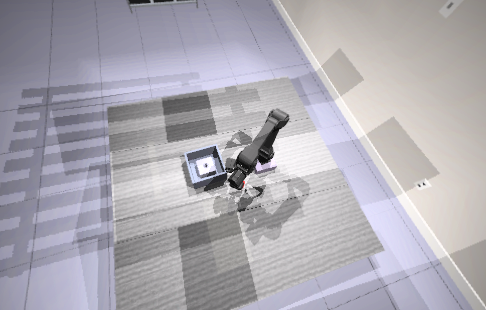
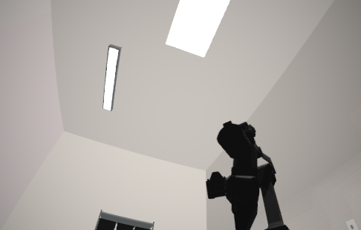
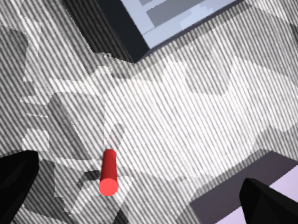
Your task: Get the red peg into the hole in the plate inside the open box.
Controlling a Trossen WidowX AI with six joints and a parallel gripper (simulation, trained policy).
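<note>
The red peg lies 2 cm behind my gripper tip, 3 cm to the left of it and 11 cm below it. Round my gripper tip: pale plate: 13 cm ahead, 14 cm to the right, 10 cm below; box: 13 cm ahead, 14 cm to the right, 12 cm below.
</note>
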